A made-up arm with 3 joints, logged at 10 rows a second.
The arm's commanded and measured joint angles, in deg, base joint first. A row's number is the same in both.
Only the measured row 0 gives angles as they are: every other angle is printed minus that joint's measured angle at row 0.
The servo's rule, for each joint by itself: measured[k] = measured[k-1] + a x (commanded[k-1-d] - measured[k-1]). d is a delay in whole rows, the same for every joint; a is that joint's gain. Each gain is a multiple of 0.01, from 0.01 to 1. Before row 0 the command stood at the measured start. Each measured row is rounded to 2 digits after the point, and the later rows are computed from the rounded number. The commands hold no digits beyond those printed.
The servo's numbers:
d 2
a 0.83 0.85 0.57
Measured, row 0:
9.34, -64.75, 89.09
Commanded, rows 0 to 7:
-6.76, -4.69, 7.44
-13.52, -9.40, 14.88
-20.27, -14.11, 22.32
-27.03, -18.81, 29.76
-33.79, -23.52, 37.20
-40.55, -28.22, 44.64
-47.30, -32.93, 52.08
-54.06, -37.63, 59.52
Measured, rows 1 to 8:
0.00, 0.00, 0.00
0.00, 0.00, 0.00
-5.61, -3.99, 4.24
-12.18, -8.59, 10.30
-18.89, -13.28, 17.15
-25.65, -17.98, 24.34
-32.41, -22.69, 31.67
-39.17, -27.39, 39.06

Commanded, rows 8 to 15:
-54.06, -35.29, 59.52
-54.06, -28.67, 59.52
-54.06, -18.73, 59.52
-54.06, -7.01, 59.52
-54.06, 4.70, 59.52
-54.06, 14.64, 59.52
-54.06, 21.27, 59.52
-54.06, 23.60, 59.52
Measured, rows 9 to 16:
-45.92, -32.10, 46.48
-52.68, -36.80, 53.91
-53.83, -35.52, 57.11
-54.02, -29.70, 58.48
-54.05, -20.38, 59.07
-54.06, -9.02, 59.33
-54.06, 2.64, 59.44
-54.06, 12.84, 59.49

